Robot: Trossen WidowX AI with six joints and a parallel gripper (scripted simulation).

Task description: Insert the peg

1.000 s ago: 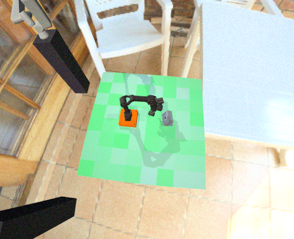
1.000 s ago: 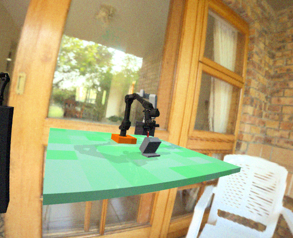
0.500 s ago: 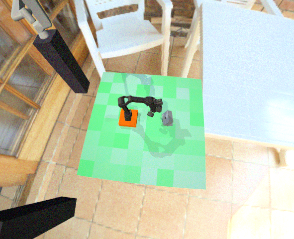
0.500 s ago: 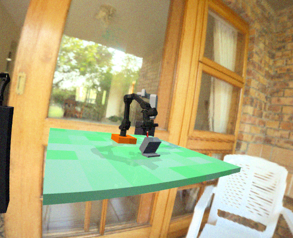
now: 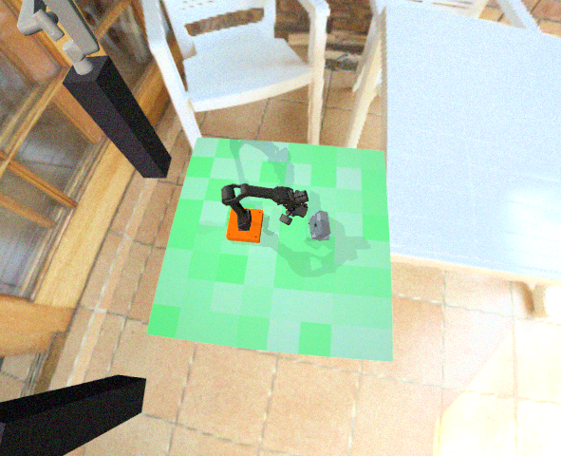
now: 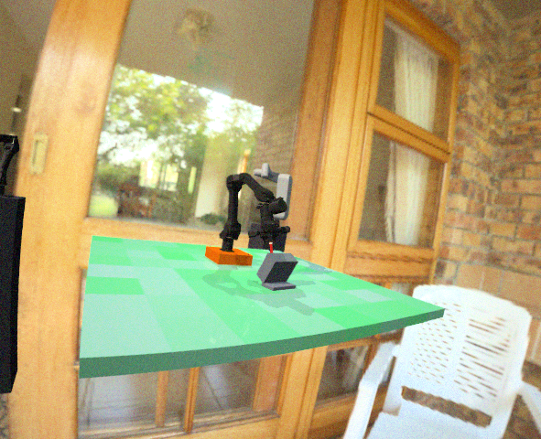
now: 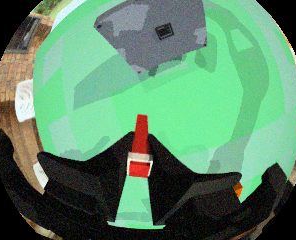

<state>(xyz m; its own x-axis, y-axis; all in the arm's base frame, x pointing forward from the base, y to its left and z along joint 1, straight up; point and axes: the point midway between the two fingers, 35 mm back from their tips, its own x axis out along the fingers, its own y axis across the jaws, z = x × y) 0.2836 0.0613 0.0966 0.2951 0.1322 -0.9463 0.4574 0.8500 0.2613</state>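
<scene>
My gripper tip is 13 cm short of the sloped panel, 6 cm to the left of it and 5 cm above it. Round my gripper tip: red peg: 1 cm behind, 2 cm above.
</scene>
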